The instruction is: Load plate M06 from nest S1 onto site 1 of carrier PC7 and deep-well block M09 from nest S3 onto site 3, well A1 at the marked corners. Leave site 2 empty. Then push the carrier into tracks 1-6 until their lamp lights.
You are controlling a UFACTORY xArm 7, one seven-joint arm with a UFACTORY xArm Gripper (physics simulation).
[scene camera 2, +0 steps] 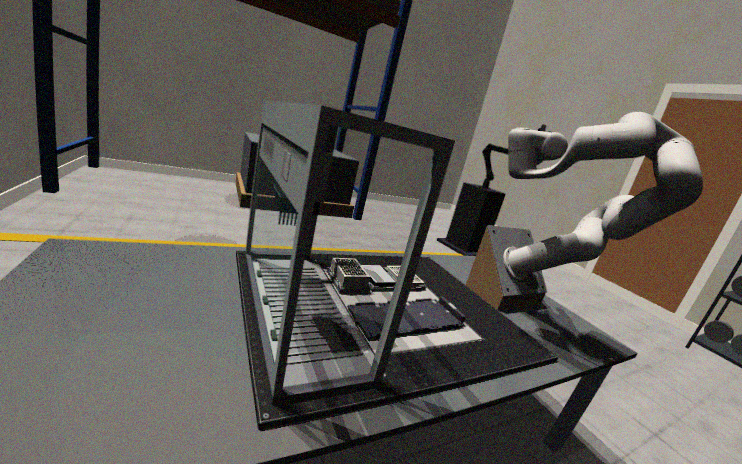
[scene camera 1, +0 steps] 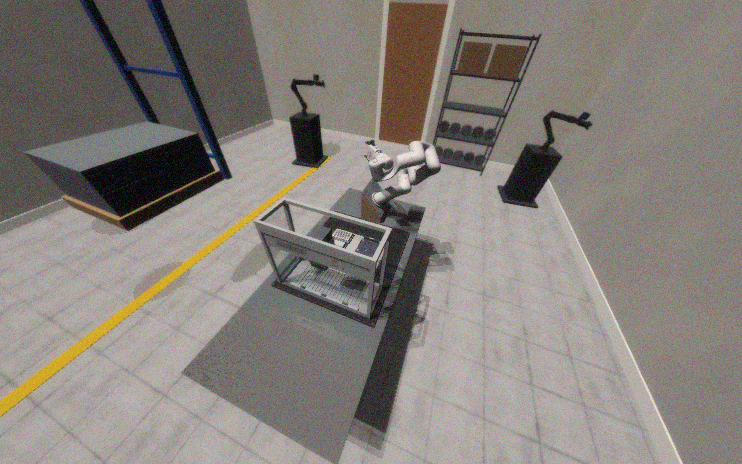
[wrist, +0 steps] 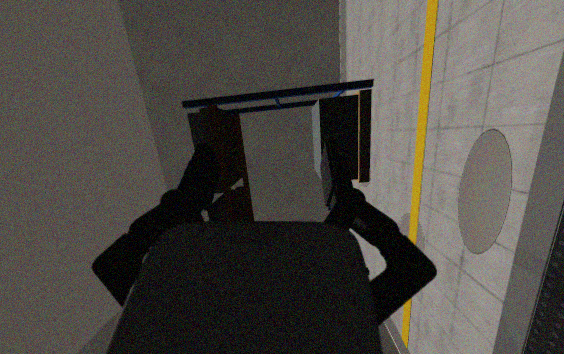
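My gripper is open and empty. It is raised high beside the arm's base, away from the nests, and points toward the far wall; in scene camera 2 the wrist mostly hides it. A tall deep-well block stands in an end nest. A low plate sits at the other end of the nest row, partly behind a frame post. The dark blue carrier lies flat beside the nests, its sites bare. The grooved track deck lies inside the enclosure. Labels, corner marks and lamp state are unreadable.
The enclosure frame stands over the tracks, with posts and top rails between the cameras and the deck. The wedge-shaped arm base stands at the table's far end. Two black camera pedestals stand on the floor.
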